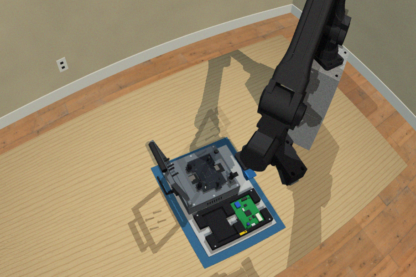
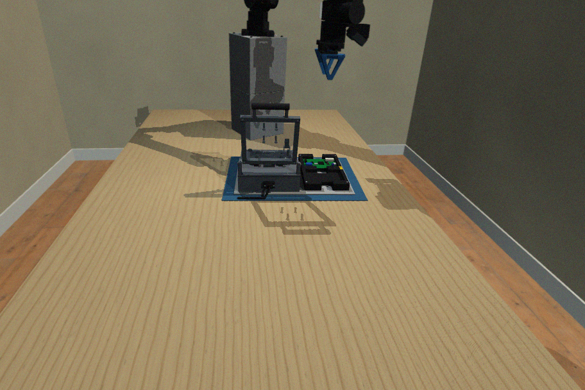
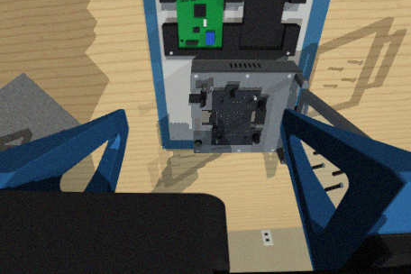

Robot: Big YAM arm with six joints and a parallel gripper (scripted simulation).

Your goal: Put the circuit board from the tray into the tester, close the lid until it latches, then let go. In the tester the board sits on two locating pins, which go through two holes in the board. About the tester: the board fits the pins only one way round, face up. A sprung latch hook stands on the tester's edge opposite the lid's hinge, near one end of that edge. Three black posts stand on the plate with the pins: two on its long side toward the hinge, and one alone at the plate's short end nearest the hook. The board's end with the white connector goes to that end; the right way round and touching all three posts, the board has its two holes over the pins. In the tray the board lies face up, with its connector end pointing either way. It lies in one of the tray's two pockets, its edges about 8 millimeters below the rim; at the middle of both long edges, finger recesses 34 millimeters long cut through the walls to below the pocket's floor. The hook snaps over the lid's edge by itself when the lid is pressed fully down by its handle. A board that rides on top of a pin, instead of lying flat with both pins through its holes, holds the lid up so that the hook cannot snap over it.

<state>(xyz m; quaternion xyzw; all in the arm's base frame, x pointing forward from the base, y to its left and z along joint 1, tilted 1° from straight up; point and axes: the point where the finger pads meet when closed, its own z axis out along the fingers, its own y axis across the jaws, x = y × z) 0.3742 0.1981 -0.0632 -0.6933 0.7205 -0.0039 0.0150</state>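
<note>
Now: hand 29 cm above the green circuit board. Round my hand: grey tester 20 cm below, 14 cm to the right, 8 cm ahead; black latch hook 22 cm below, 11 cm to the right, 1 cm behind; lid 18 cm to the right, 17 cm ahead, 13 cm below.
</note>
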